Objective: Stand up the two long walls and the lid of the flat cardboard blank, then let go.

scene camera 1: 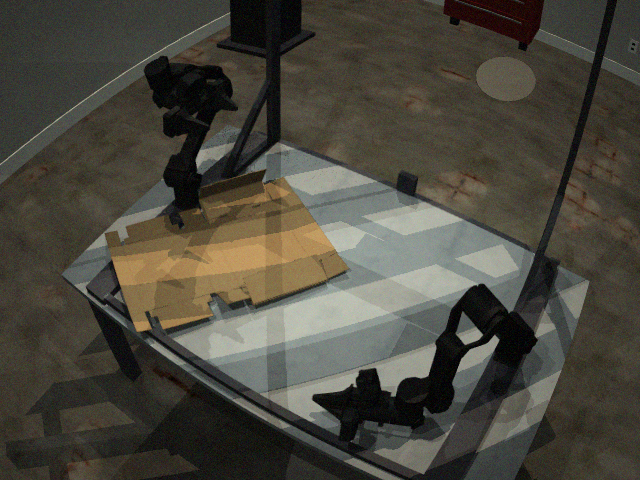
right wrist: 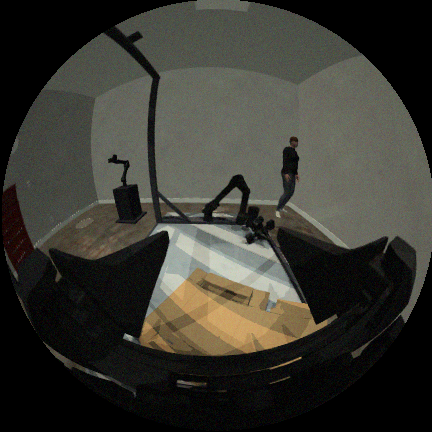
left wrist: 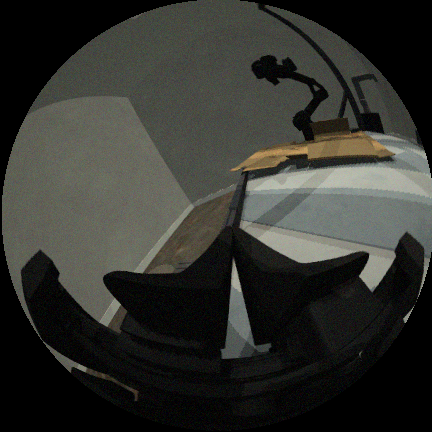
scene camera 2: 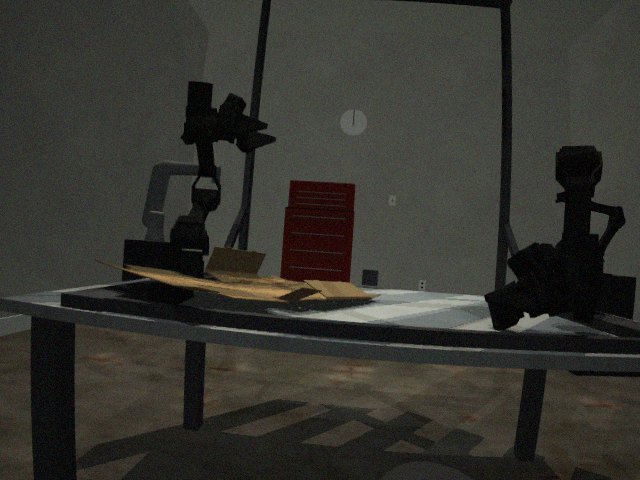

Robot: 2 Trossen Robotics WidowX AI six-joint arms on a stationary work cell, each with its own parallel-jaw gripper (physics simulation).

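Places are measured from the left arm's base along level axes (x ahead, y left, z up), in millimetres.
Pixels of known places: left gripper, fingertip midpoint: (scene camera 1: 312,397) (right wrist: 269,239) (left wrist: 230,231) (scene camera 2: 486,297); right gripper, fingertip midpoint: (scene camera 1: 223,118) (right wrist: 224,234) (left wrist: 277,59) (scene camera 2: 271,133); left arm's base, origin of the base link: (scene camera 1: 508,354) (right wrist: 207,218); right arm's base, origin of the base link: (scene camera 1: 187,201) (left wrist: 310,139).
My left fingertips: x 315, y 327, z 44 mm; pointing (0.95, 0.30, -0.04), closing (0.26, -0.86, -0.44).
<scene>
Ahead of a thing's pixels: the offset from my left fingertips to its top centre. "*": to the spot under its first point.
The cardboard blank (scene camera 1: 222,258) (scene camera 2: 248,289) (left wrist: 345,147) (right wrist: 225,320) lies mostly flat by the right arm's base. One short flap {* dx +500, dy -419, dz -19 mm} (scene camera 1: 235,187) (scene camera 2: 235,260) (left wrist: 330,126) stands up steeply at its far side. In scene camera 2 its left end tilts up off the table. Which panels are the long walls and lid is hard to tell. My right gripper (scene camera 1: 222,116) (scene camera 2: 270,132) (right wrist: 224,234) is open, empty and high above the blank. My left gripper (scene camera 1: 314,397) (left wrist: 230,231) is shut on nothing, low over the table near its edge, well apart from the blank.
A dark rail {* dx +120, dy +50, dz -43 mm} (scene camera 1: 248,395) (scene camera 2: 361,330) runs along the table's near edge. A frame post (scene camera 1: 273,103) (scene camera 2: 505,155) stands at the table. A small black block {dx +142, dy -695, dz -5 mm} (scene camera 1: 407,181) sits at the far edge. A person (right wrist: 290,165) stands beyond the table.
</scene>
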